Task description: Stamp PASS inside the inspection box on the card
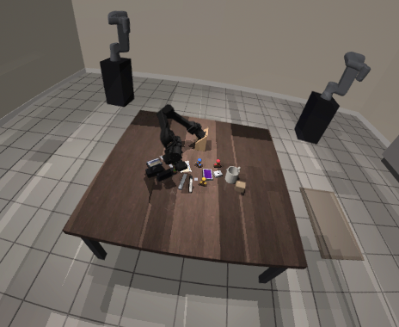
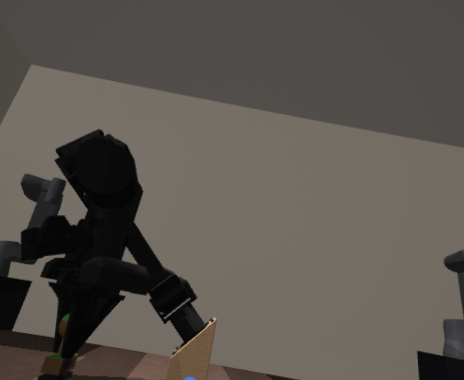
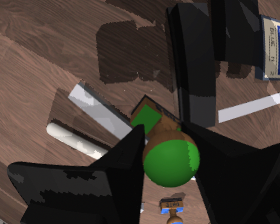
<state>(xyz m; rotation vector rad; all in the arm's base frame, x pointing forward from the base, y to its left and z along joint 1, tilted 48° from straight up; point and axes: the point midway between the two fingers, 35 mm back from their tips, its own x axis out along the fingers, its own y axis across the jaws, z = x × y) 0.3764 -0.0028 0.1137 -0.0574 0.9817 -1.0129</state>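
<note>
Right now the grey bar is 9 cm below my gripper tip, 6 cm to the left of it and 1 cm ahead of it. The rest, counted from my gripper tip: white pen (11 cm to the left, 8 cm below); then card (13 cm behind, 10 cm below, 3 cm to the left); then PASS stamp (right at my gripper tip).
</note>
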